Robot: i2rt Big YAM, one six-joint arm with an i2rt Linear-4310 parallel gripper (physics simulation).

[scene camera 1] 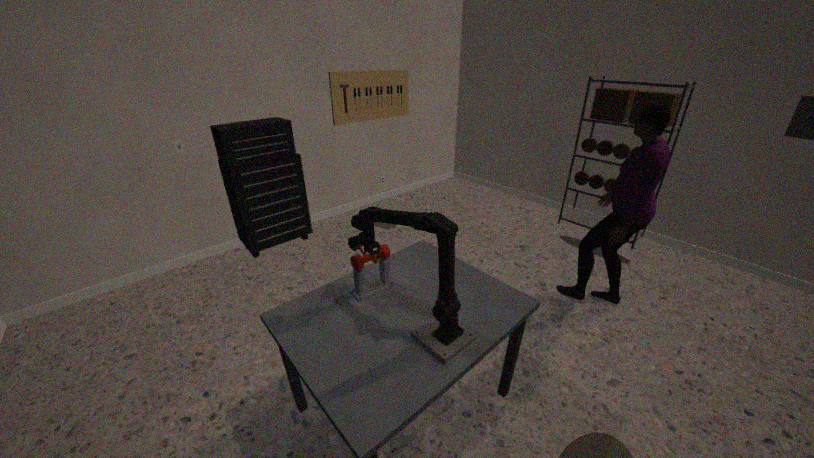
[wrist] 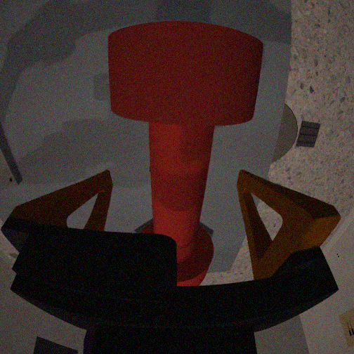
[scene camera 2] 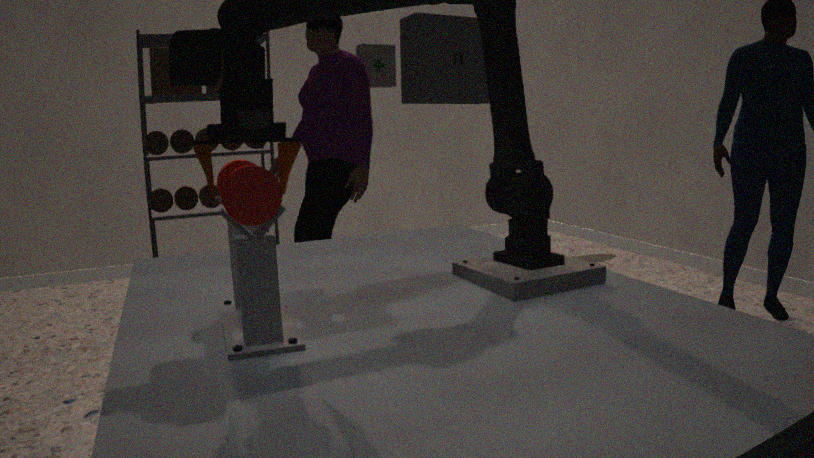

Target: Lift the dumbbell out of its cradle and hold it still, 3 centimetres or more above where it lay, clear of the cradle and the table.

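Pixels of known places: gripper, fingertip midpoint: (scene camera 1: 369,259); arm's base at its link origin: (scene camera 1: 448,334) (scene camera 2: 528,261).
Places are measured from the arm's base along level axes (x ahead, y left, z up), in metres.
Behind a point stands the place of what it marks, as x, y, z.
The red dumbbell (scene camera 1: 356,261) {0.492, 0.126, 0.200} (scene camera 2: 250,194) {0.518, 0.126, 0.178} (wrist: 184,75) lies level in the grey cradle (scene camera 1: 358,281) {0.496, 0.124, 0.077} (scene camera 2: 259,290) {0.516, 0.123, 0.055}, its ends resting on two upright posts above the table (scene camera 1: 364,393) {0.028, 0.434, -0.026} (scene camera 2: 540,393) {0.276, 0.384, -0.026}. My gripper (scene camera 1: 368,254) {0.508, 0.037, 0.166} (scene camera 2: 247,189) {0.508, 0.037, 0.166} (wrist: 174,177) is open and points down over the dumbbell. Its orange fingers stand on either side of the bar, apart from it, with a gap on both sides in the wrist view. In scene camera 2 the near red end hides part of the space between the fingers. The far end is partly hidden by the gripper body in the wrist view.
The arm's base plate (scene camera 1: 444,343) {-0.031, 0.059, 0.010} (scene camera 2: 529,279) {0.081, 0.108, 0.004} is fixed to the table. A black tool chest (scene camera 1: 264,185), a shelf rack (scene camera 1: 573,153) and a person in purple (scene camera 1: 643,176) (scene camera 2: 341,108) are beyond the table. Another person in blue (scene camera 2: 765,125) stands at the right.
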